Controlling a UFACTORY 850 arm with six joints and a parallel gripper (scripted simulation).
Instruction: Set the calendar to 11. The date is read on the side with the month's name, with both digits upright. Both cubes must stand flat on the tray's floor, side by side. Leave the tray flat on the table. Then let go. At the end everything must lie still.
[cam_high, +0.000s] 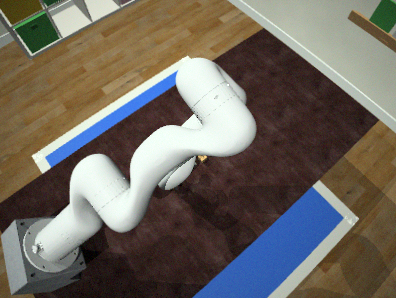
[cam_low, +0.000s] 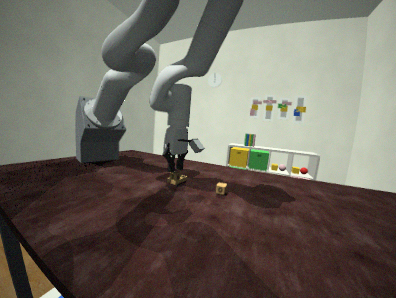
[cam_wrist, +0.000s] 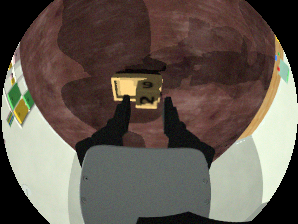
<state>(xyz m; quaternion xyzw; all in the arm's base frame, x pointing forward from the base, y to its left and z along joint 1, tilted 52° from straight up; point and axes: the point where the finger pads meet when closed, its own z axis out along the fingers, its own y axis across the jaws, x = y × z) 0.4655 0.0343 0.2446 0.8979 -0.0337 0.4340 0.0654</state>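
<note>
My hand is 6 cm above the wooden tray and 2 cm to the right of it. Round my hand: cube (19 cm ahead, 5 cm below).
</note>
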